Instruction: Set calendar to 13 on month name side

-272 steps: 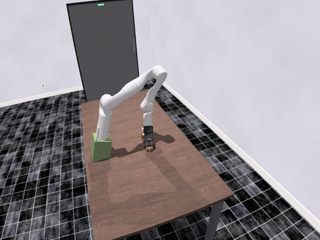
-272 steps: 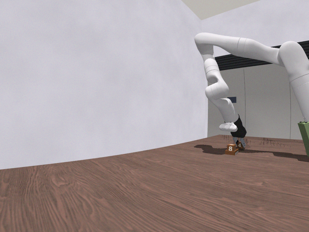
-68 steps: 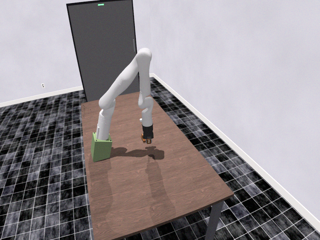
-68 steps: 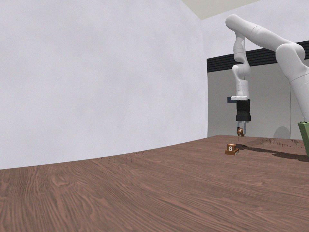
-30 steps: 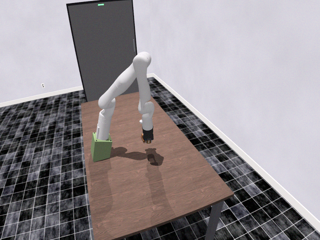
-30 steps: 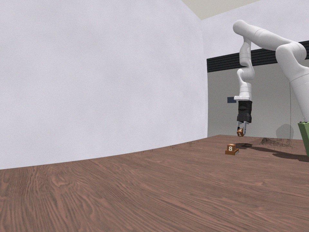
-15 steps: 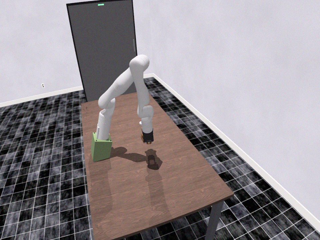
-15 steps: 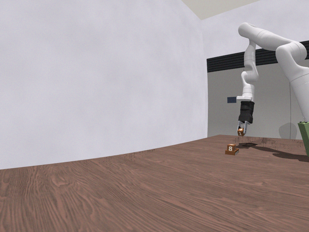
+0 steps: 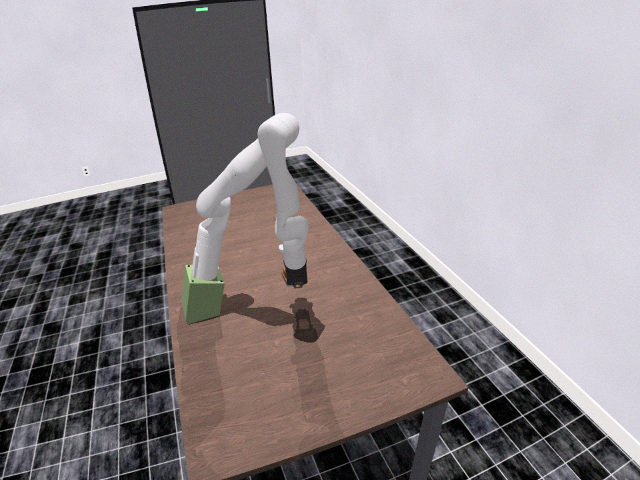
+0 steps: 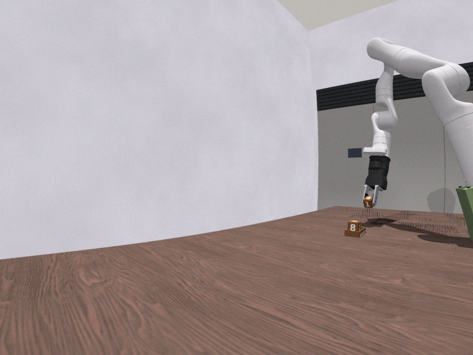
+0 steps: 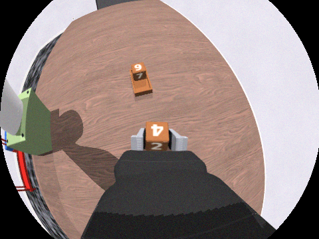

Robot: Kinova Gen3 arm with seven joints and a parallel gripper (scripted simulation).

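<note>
Right now the brown number cube is 10 mm below my hand. Round my hand: calendar tray: 160 mm to the left, 90 mm below.
</note>
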